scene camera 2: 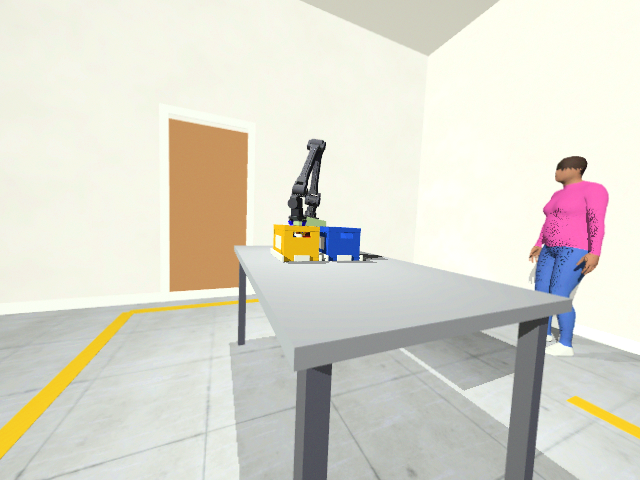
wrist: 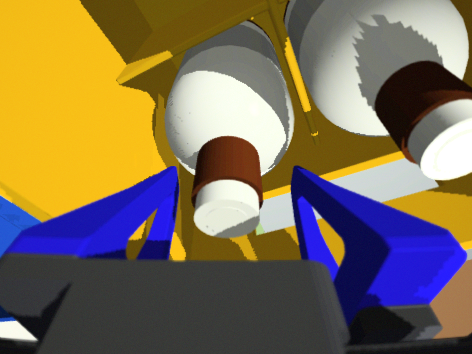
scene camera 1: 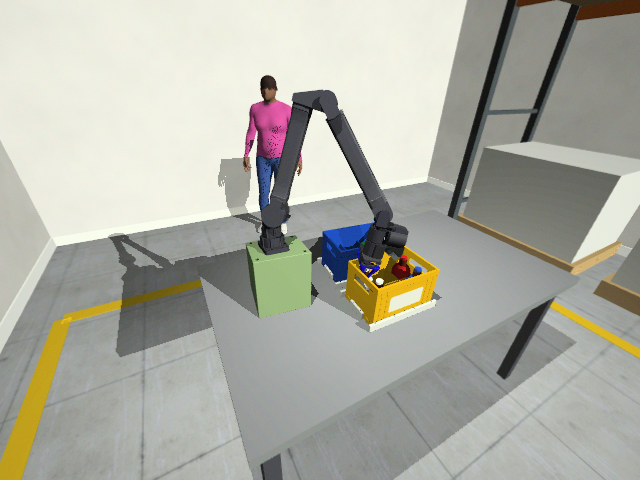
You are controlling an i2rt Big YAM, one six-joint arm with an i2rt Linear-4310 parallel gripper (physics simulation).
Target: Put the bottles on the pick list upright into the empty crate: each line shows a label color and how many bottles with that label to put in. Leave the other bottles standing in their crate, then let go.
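Pixels of known places: gripper, fingertip midpoint: (scene camera 2: 297,232) (wrist: 234,176); arm's base at its link origin: (scene camera 2: 309,218) (scene camera 1: 273,247).
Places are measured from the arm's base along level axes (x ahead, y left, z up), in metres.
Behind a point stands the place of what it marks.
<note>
My gripper (scene camera 1: 369,270) @[z -0.096, x 0.290, y -0.167 m] (scene camera 2: 297,223) @[z -0.096, x 0.290, y -0.167 m] (wrist: 234,176) @[z -0.096, x 0.290, y -0.167 m] is open and points down into the yellow crate (scene camera 1: 361,301) @[z -0.165, x 0.254, y -0.224 m] (scene camera 2: 299,249) @[z -0.169, x 0.527, y -0.218 m] (wrist: 65,110) @[z -0.092, x 0.355, y -0.123 m]. In the wrist view its blue fingers stand on either side of the brown neck and white cap of a white bottle (wrist: 230,110) @[z -0.106, x 0.320, y -0.177 m], with a gap on both sides. A second white bottle (wrist: 340,90) @[z -0.109, x 0.308, y -0.225 m] stands in the neighbouring compartment, right of a divider. A red bottle (scene camera 1: 400,270) @[z -0.112, x 0.456, y -0.184 m] and a blue-capped bottle (scene camera 1: 417,270) @[z -0.067, x 0.467, y -0.255 m] also stand in this crate. The blue crate (scene camera 1: 336,258) @[z -0.102, x 0.256, y -0.021 m] (scene camera 2: 347,249) @[z -0.168, x 0.536, y 0.046 m] is beside it; its inside is mostly hidden. The pick list is not readable.
The arm's green base block (scene camera 1: 281,284) @[z -0.093, x -0.007, y -0.101 m] stands on the grey table (scene camera 1: 330,372) @[z -0.228, x 0.042, y -0.394 m] (scene camera 2: 392,294) @[z -0.228, x 1.117, y -0.108 m], left of the crates in scene camera 1. The yellow crate's walls and dividers surround the bottles closely. A person (scene camera 1: 268,129) (scene camera 2: 573,222) stands behind the table, off to the side.
</note>
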